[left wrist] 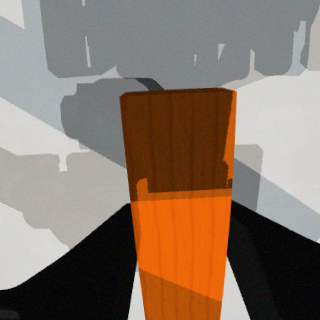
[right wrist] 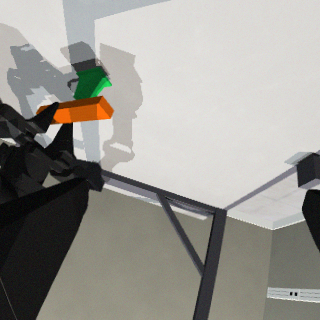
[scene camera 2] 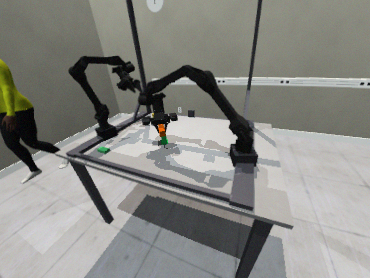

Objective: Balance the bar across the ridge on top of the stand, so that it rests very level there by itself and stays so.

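Seen in the pictures: left gripper, fingertip midpoint: (left wrist: 177, 210) (right wrist: 63, 109) (scene camera 2: 162, 132); right gripper, fingertip midpoint: (right wrist: 197, 194) (scene camera 2: 138, 92); left arm's base, origin of the base link: (scene camera 2: 243, 149); right arm's base, origin of the base link: (scene camera 2: 105, 127).
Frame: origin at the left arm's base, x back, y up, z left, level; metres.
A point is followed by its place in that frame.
The orange bar (scene camera 2: 161, 131) @[x -0.414, y 0.034, z -0.127 m] (left wrist: 180, 225) @[x -0.415, y 0.034, z -0.141 m] (right wrist: 82, 111) @[x -0.438, y 0.033, z -0.200 m] is held in my left gripper (scene camera 2: 161, 127) @[x -0.416, y 0.018, z -0.145 m] (left wrist: 177, 210) @[x -0.416, y 0.018, z -0.145 m] (right wrist: 63, 109) @[x -0.416, y 0.018, z -0.145 m], which is shut on it. The green stand (scene camera 2: 164, 141) @[x -0.414, y -0.046, z -0.153 m] (right wrist: 90, 82) @[x -0.434, y -0.034, z -0.181 m] stands on the table, close below the bar in the scene view. In the right wrist view the bar overlaps the stand's near side; whether they touch, I cannot tell. The stand does not show in the left wrist view, where the bar fills the middle. My right gripper (scene camera 2: 134, 89) @[x -0.618, y 0.199, z -0.405 m] (right wrist: 197, 194) @[x -0.618, y 0.199, z -0.405 m] is open and empty, raised up and away from the stand.
A flat green block (scene camera 2: 103, 149) @[x -0.757, y -0.044, z -0.065 m] lies on the table (scene camera 2: 220, 190) @[x -0.123, y -0.061, z 0.188 m] toward its left front. A small dark box (scene camera 2: 191, 113) @[x -0.274, y -0.030, z -0.586 m] is at the back. Dark frame posts (scene camera 2: 137, 45) @[x -0.681, y 0.500, z -0.708 m] (right wrist: 212, 260) @[x 0.119, y 0.119, z -0.467 m] rise behind the table. A person in yellow (scene camera 2: 15, 95) is at the far left.
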